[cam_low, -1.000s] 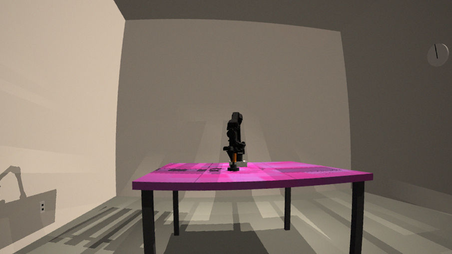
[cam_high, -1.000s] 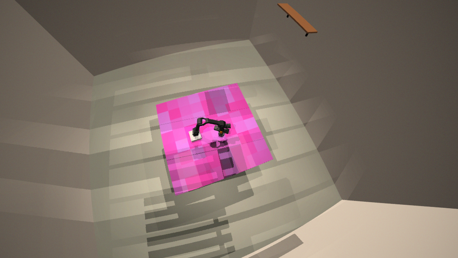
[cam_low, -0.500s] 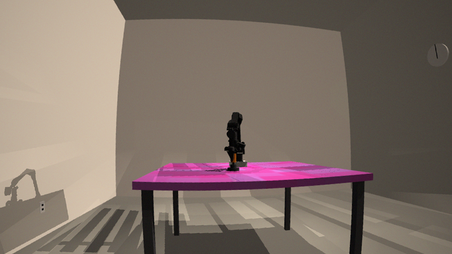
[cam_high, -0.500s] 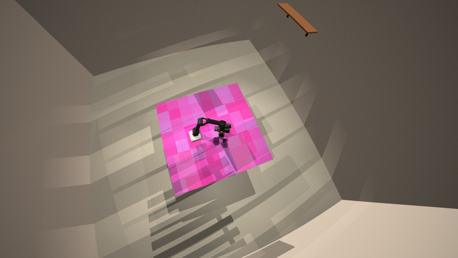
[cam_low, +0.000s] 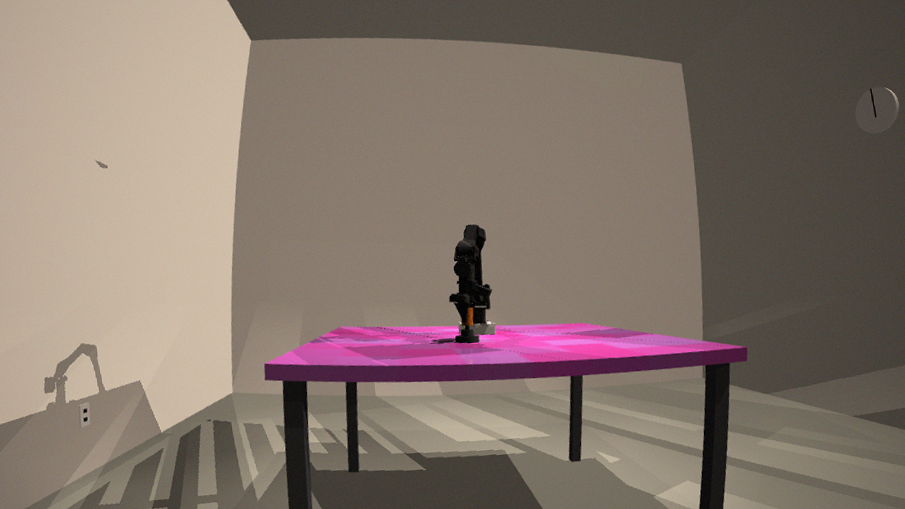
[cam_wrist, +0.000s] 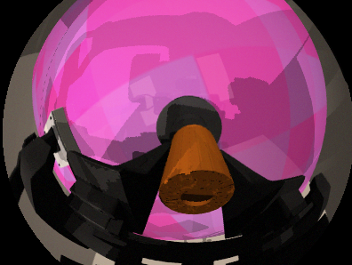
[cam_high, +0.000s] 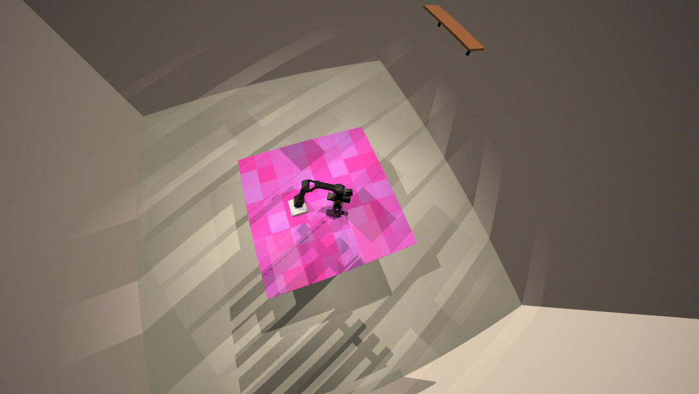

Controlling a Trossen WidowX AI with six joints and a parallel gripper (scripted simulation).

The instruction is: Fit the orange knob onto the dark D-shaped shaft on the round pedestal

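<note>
Right now the orange knob is 20 mm above my gripper tip. The rest, counted from my gripper tip: dark round pedestal: 40 mm below.
</note>
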